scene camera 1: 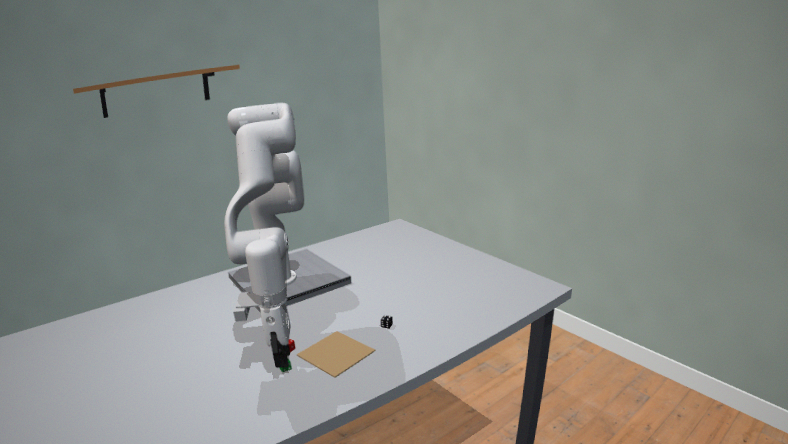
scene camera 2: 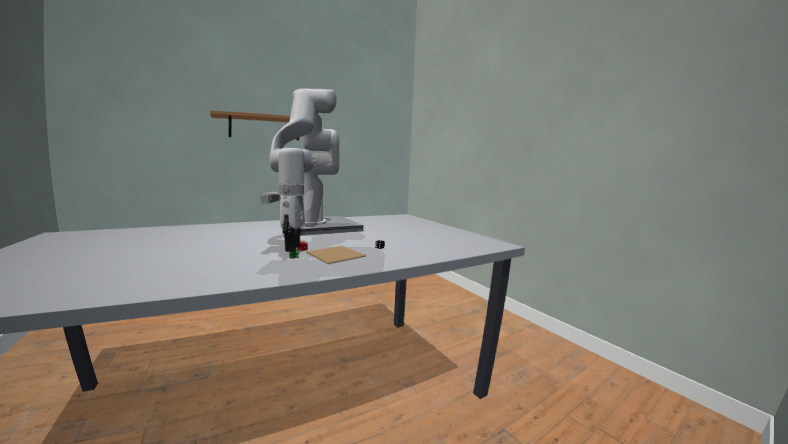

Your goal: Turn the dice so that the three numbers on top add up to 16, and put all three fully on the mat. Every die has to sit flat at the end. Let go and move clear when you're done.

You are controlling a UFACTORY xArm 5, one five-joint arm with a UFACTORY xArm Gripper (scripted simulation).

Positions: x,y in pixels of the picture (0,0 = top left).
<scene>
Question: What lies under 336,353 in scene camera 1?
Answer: A tan mat.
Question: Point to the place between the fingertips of my gripper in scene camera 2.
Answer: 292,249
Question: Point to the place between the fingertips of my gripper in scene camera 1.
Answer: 283,361
</scene>
